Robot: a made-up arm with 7 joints.
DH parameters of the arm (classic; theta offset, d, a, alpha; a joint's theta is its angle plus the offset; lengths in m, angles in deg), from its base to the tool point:
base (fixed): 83.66 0 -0.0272 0
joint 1: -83.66 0.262 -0.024 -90
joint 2: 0 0.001 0.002 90
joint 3: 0 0.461 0.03 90
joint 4: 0 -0.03 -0.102 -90
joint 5: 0 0.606 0.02 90
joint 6: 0 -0.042 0.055 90
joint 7: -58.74 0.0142 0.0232 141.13
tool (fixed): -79.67 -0.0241 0 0
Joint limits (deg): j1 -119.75..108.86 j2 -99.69..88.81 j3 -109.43..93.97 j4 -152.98..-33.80 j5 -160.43..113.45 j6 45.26..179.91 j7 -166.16..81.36
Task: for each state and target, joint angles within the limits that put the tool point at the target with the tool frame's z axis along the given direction. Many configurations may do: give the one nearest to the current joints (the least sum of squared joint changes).
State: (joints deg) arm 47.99 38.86 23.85 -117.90 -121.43 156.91 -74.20
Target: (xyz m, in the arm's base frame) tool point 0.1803 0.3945 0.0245 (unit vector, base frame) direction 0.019 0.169 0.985
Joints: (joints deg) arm 45.69 31.96 17.75 -133.44 -123.53 154.51 -79.54
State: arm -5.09 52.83 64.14 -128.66 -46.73 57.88 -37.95
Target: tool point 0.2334 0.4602 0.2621 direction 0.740 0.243 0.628
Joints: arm -21.07 61.34 81.34 -128.21 -29.73 61.67 -47.14
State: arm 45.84 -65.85 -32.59 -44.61 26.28 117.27 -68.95
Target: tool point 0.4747 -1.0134 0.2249 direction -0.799 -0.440 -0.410
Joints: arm 96.30 -99.69 -83.88 -34.96 -6.35 66.47 -65.99
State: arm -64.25 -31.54 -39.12 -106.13 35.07 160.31 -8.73
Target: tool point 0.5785 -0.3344 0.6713 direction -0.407 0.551 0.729
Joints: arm -32.07 -6.62 -1.02 -112.13 33.79 132.99 20.82
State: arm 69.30 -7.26 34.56 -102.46 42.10 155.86 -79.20
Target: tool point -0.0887 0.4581 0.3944 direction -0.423 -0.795 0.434
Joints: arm 66.10 -16.67 30.14 -147.84 72.40 168.01 -32.82
